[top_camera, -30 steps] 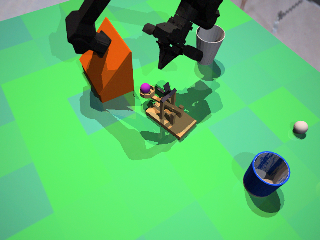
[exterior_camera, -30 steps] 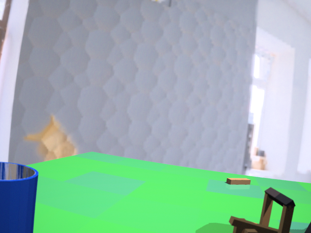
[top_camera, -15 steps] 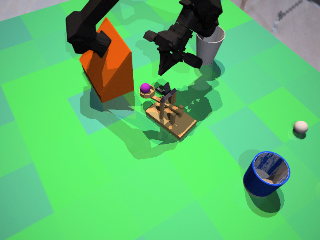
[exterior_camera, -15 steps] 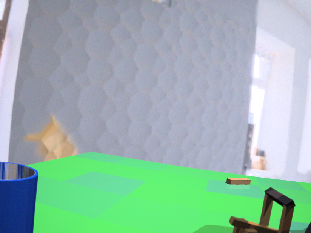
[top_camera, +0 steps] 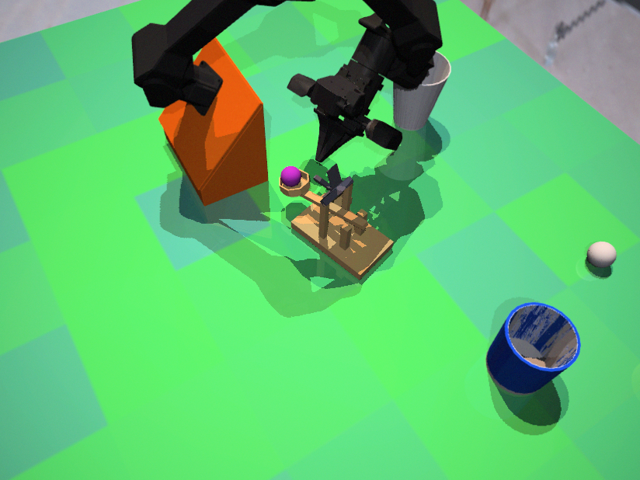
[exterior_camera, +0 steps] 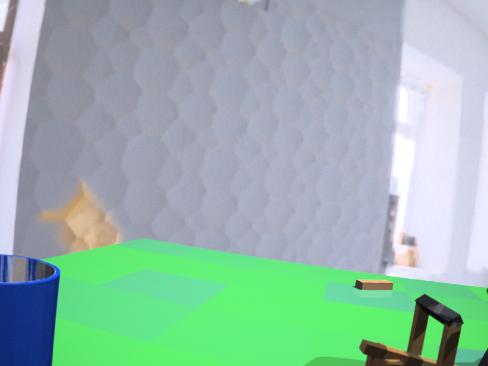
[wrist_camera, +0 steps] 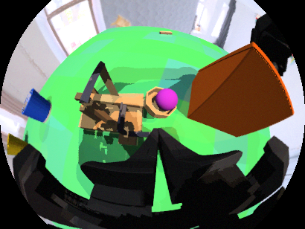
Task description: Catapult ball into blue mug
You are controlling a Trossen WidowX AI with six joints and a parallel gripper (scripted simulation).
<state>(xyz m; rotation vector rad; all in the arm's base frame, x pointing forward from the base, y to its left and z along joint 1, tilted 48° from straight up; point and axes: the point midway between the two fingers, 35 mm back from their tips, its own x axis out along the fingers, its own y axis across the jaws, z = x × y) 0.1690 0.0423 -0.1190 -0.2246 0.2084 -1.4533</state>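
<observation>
The purple ball lies 50 mm to the right of my gripper tip and 10 mm below it. Round my gripper tip: wooden catapult 60 mm ahead, 20 mm to the right, 20 mm below; then grey cup 40 mm behind, 240 mm to the left, 40 mm below; then blue mug 400 mm ahead, 50 mm to the left, 40 mm below.
</observation>
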